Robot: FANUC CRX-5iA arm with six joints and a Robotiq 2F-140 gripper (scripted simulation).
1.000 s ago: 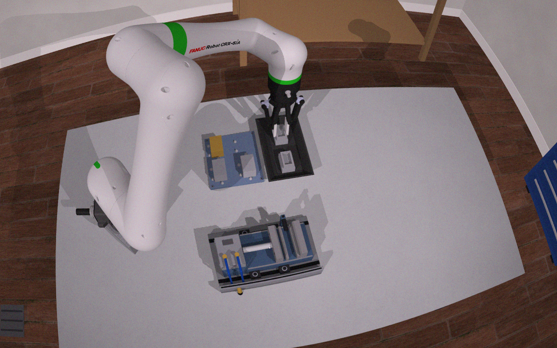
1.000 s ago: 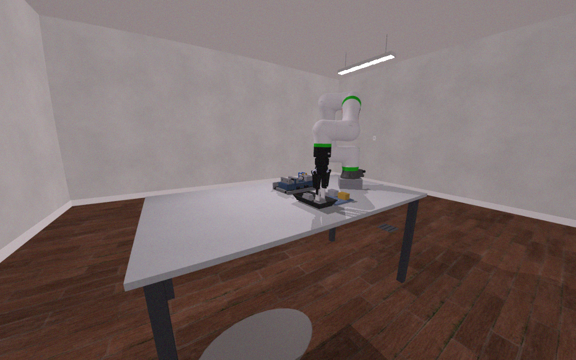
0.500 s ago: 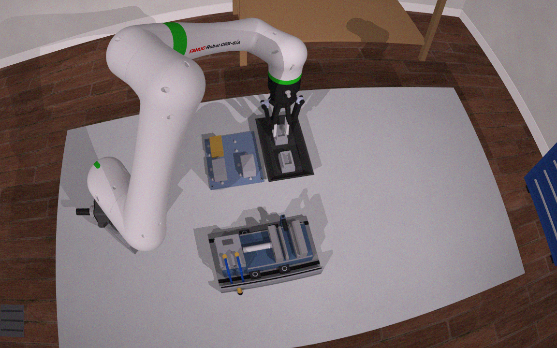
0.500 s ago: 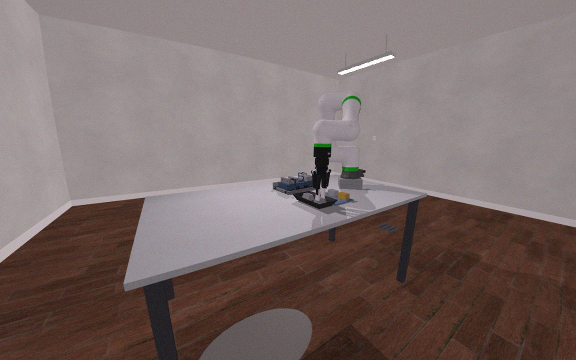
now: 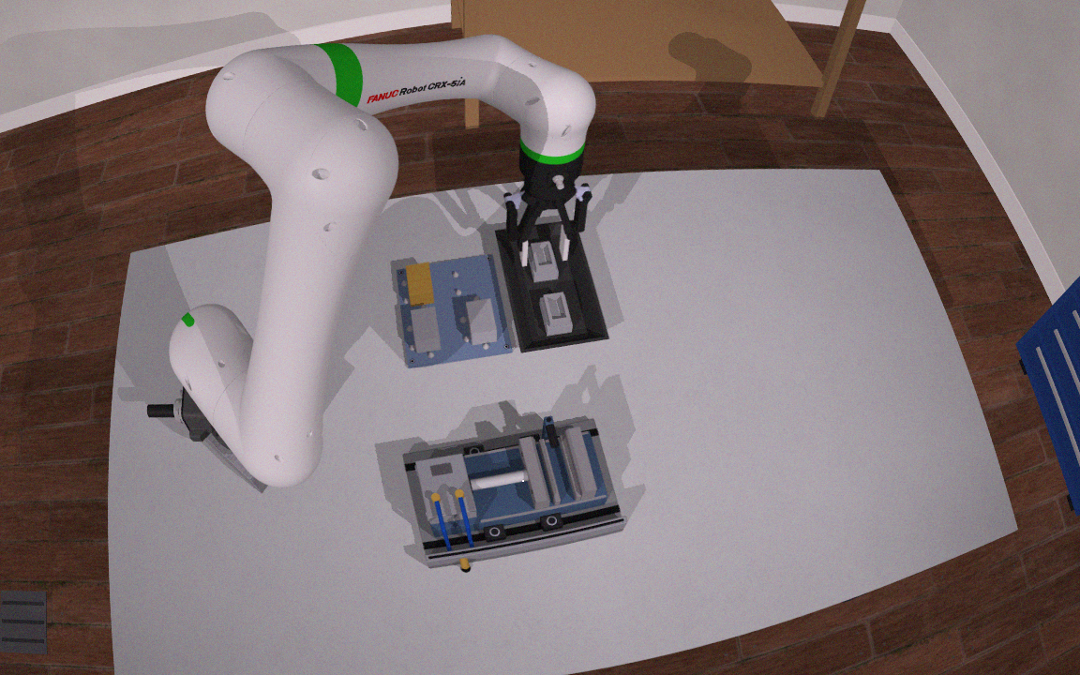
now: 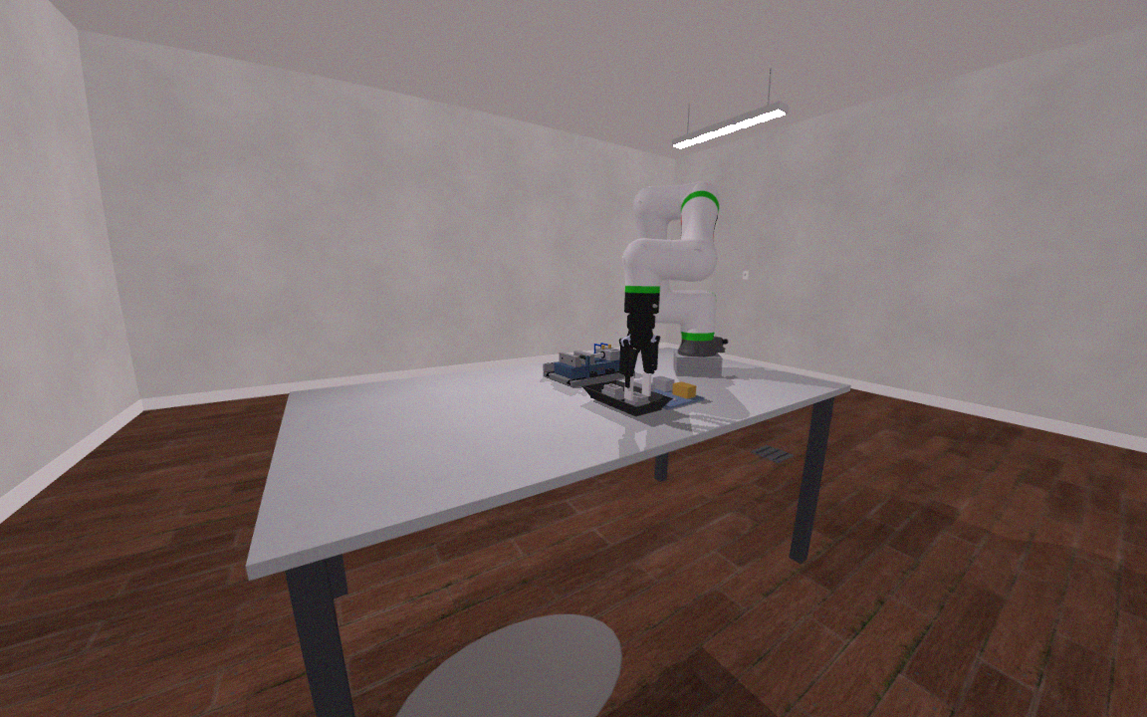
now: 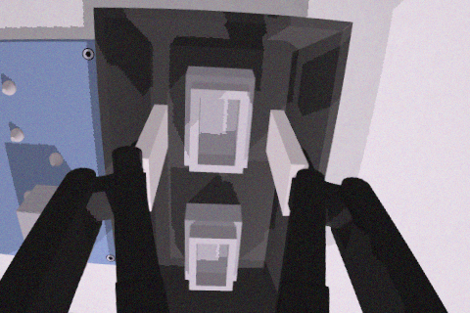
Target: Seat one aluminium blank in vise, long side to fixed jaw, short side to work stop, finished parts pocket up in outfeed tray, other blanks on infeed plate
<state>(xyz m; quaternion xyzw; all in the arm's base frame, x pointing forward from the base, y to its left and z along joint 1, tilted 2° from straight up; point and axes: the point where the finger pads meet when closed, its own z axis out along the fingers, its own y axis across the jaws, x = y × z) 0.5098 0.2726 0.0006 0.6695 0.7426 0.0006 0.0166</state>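
The blue infeed plate lies 160 mm behind my hand, 70 mm to the right of it and 70 mm below it. From my hand the other things lie so: fixed jaw: 10 mm ahead, 380 mm to the right, 10 mm above; dark work stop rod: 20 mm behind, 340 mm to the right, 20 mm above; brass blank: 210 mm behind, 30 mm to the right, 40 mm below.
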